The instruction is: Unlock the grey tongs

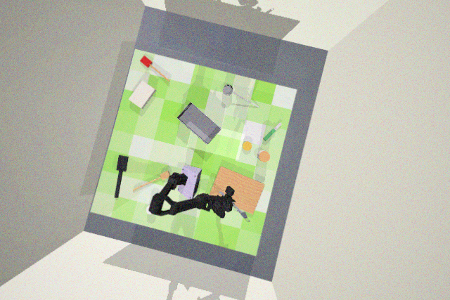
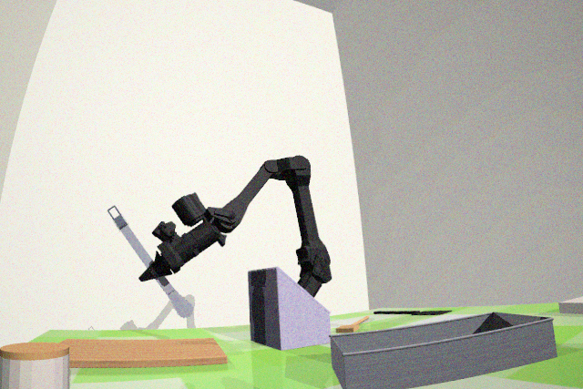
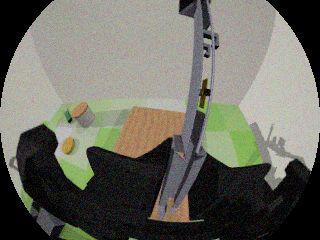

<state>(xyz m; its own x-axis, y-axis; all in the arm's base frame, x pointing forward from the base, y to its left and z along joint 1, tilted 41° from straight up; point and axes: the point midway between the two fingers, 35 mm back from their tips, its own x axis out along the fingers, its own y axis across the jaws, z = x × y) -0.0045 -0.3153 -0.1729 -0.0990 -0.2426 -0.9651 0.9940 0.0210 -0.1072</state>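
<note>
My gripper tip is 40 mm short of the wooden board, 10 mm to the left of it and 150 mm above it. Round my gripper tip: green-handled tool: 550 mm ahead, 130 mm to the right, 150 mm below; white cylinder: 310 mm behind, 550 mm to the left, 140 mm below; grey roasting tin: 420 mm ahead, 420 mm to the left, 130 mm below.
</note>
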